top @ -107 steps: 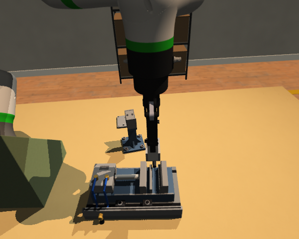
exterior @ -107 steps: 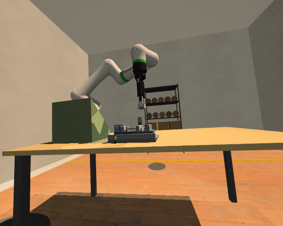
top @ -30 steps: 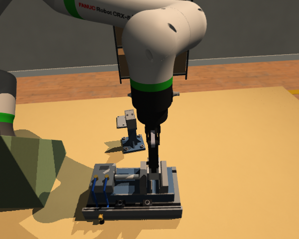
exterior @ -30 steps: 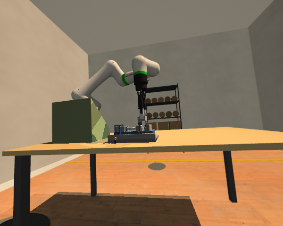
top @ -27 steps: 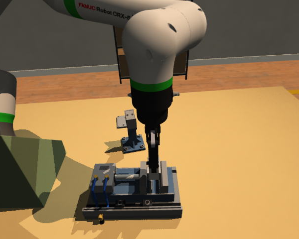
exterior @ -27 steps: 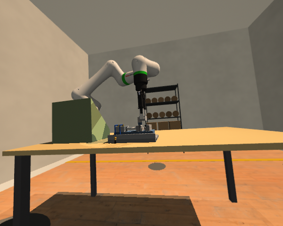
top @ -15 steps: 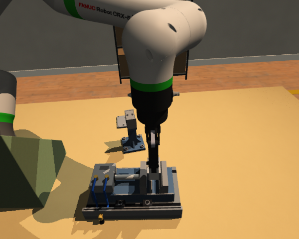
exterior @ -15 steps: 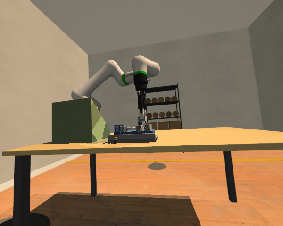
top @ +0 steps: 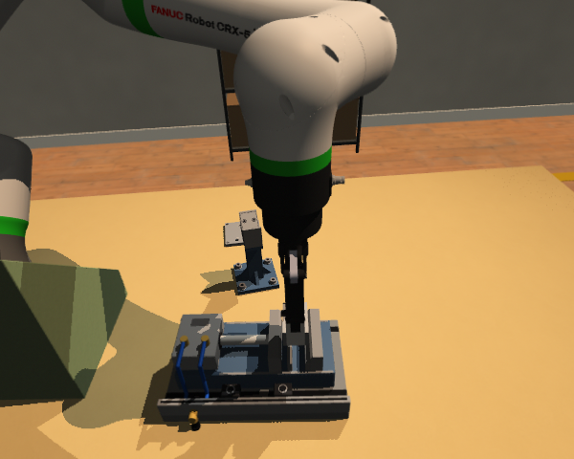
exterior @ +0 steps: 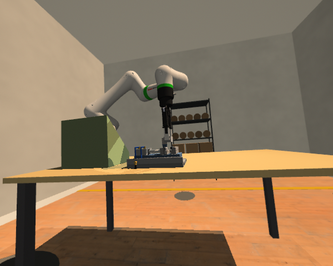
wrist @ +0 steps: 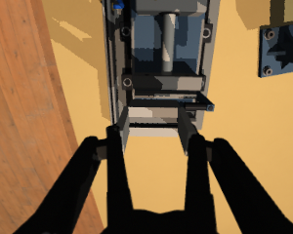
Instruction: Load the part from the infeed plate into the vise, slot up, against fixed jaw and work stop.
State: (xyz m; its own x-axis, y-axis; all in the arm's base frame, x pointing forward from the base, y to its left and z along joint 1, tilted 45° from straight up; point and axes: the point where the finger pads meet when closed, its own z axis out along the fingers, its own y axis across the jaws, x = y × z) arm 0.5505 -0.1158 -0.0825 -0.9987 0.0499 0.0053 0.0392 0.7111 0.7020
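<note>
My gripper is now 30 mm short of the fixed jaw, 20 mm to the right of it and 90 mm above it. Also, from my hand: moving jaw 30 mm behind, 20 mm to the left, 90 mm below; then work stop 70 mm to the left, 80 mm below; then part 20 mm below.
</note>
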